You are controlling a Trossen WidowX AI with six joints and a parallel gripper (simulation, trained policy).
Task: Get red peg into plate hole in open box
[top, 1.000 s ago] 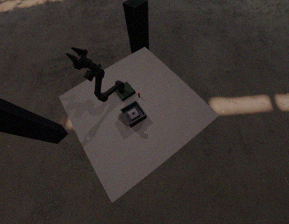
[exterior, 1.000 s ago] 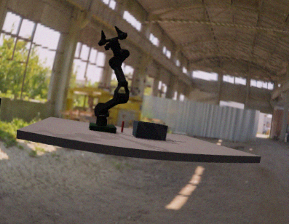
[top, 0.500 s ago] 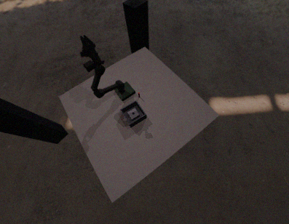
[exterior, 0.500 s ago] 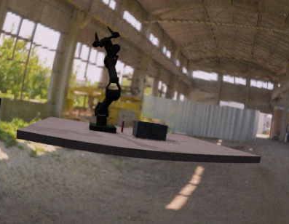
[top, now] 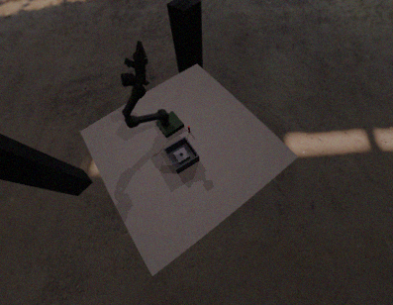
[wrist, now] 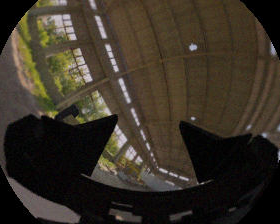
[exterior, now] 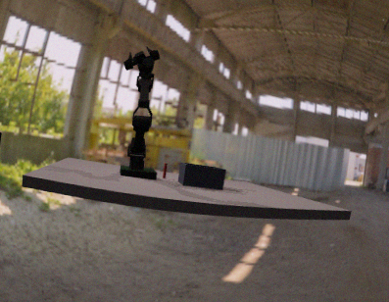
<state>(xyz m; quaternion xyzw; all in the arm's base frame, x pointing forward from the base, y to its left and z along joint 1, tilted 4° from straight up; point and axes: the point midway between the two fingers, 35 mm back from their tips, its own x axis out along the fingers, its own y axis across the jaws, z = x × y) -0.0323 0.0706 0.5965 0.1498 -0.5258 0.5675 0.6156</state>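
Right now my gripper tip is 62 cm above the red peg, 26 cm short of it and 2 cm to the right of it. The rest, counted from my gripper tip: plate 61 cm below, 38 cm ahead, 18 cm to the right; dark box 63 cm below, 38 cm ahead, 18 cm to the right.
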